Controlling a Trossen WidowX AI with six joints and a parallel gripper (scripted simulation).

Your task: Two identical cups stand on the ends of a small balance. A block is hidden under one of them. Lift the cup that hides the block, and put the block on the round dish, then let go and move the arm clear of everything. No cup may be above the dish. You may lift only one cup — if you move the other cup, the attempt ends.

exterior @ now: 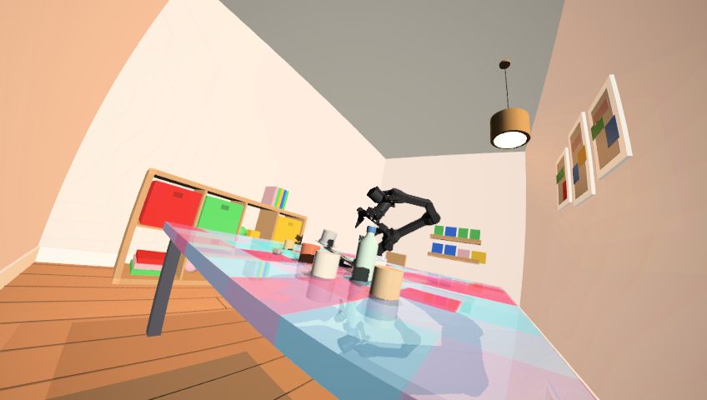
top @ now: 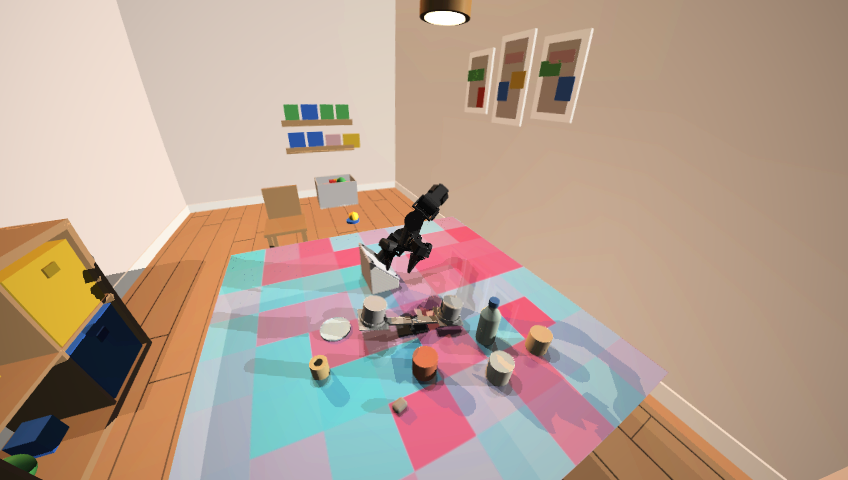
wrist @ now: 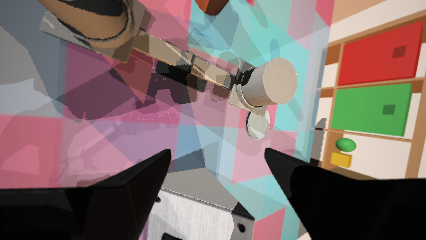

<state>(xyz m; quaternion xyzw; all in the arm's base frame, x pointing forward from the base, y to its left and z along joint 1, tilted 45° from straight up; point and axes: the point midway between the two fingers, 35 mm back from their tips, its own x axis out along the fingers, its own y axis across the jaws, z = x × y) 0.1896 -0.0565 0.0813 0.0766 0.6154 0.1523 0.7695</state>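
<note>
The block lies 140 mm ahead of my gripper tip, 130 mm to the left of it and 110 mm below it. Round my gripper tip: bottle (260 mm ahead, 210 mm to the left, 40 mm below); then round white dish (240 mm to the right, 150 mm below, 30 mm ahead); then orange cylinder (290 mm ahead, 120 mm below, 10 mm to the right).
</note>
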